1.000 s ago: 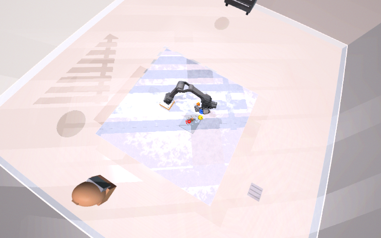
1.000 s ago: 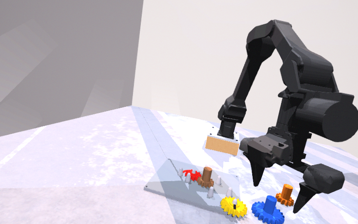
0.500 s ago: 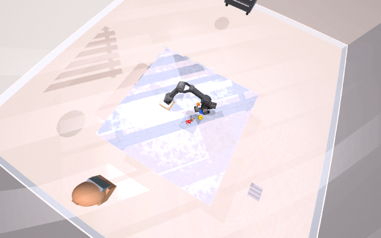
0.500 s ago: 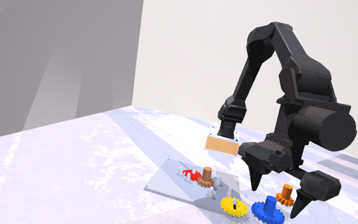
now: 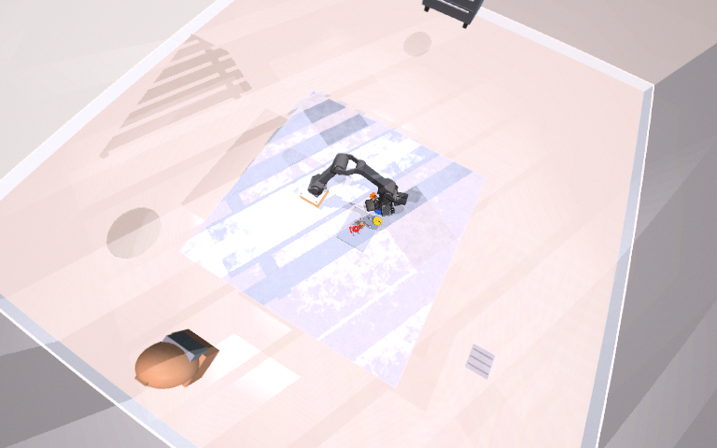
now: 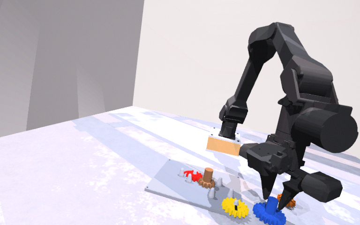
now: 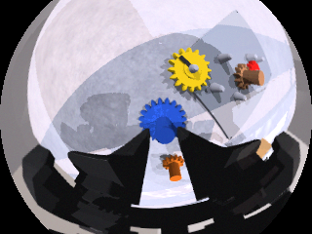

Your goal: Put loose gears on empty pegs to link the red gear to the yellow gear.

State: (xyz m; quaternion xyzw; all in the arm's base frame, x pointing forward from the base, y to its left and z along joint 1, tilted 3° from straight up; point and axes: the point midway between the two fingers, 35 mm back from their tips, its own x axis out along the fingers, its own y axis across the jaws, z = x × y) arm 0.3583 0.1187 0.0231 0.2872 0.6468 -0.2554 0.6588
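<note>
My gripper tip is now 14 cm to the left of the brown gear and 4 cm past it. Round my gripper tip: red gear: 18 cm to the right, 6 cm behind, 1 cm below; then blue gear: 1 cm below; then orange gear: 8 cm behind, 5 cm to the left, 1 cm below.
</note>
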